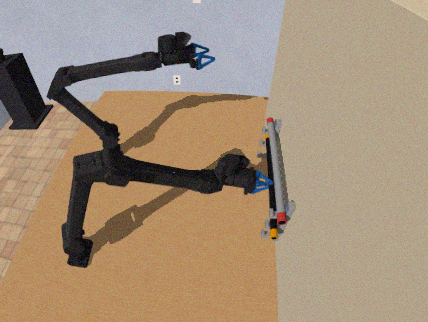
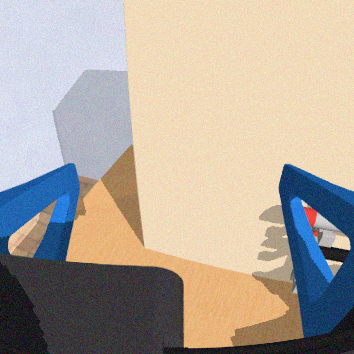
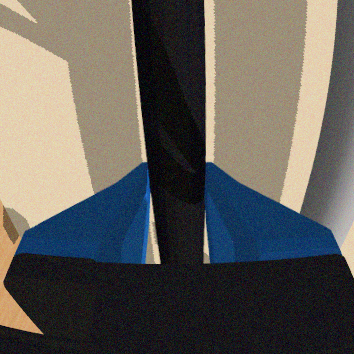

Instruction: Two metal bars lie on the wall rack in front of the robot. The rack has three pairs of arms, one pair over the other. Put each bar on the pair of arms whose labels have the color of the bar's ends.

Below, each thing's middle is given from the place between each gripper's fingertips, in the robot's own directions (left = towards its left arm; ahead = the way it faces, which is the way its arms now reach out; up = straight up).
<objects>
Now: left hand 25 cm short of the grey bar (image 1: 278, 185), 38 cm to the left of it and 24 cm above it. The rest, counted from my left hand: black bar (image 3: 170, 49) 25 cm ahead, 40 cm to the right, 32 cm below.
The black bar is 3 cm to the left of my right hand. The rest, counted from my right hand: grey bar (8 cm above, 4 cm to the left, 1 cm ahead).
</objects>
